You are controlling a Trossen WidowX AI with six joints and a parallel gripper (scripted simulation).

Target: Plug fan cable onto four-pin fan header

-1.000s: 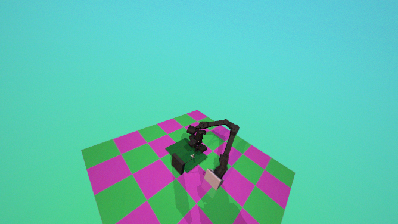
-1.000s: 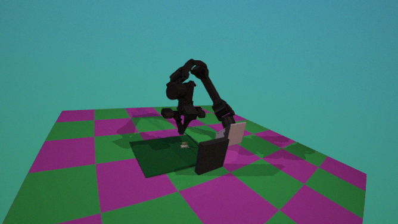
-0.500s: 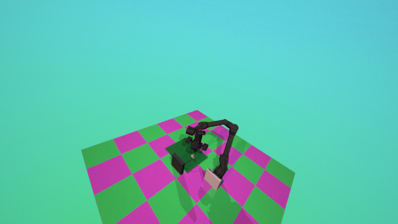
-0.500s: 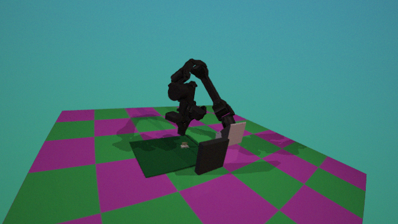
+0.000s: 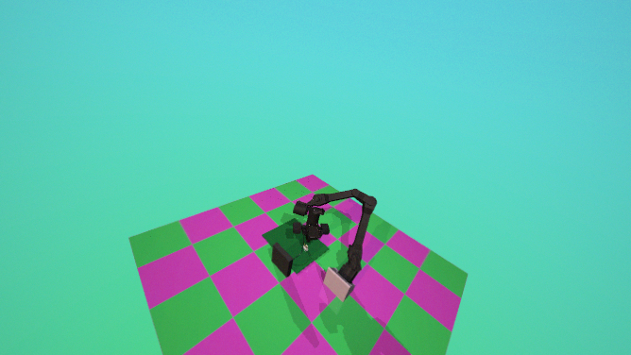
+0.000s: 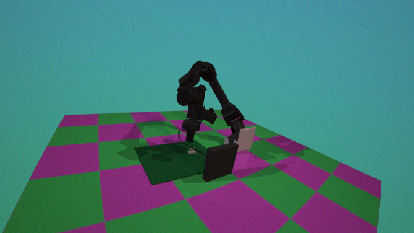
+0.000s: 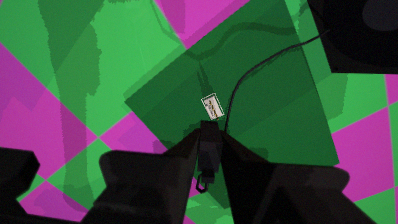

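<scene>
The pale four-pin header lies 10 mm to the left of my gripper tip and 70 mm below it. Also, from my gripper tip: dark green board (60 mm ahead, 30 mm to the left, 80 mm below); black fan plug (10 mm ahead, 10 mm above); black fan (20 mm behind, 180 mm to the left, 10 mm below).
</scene>
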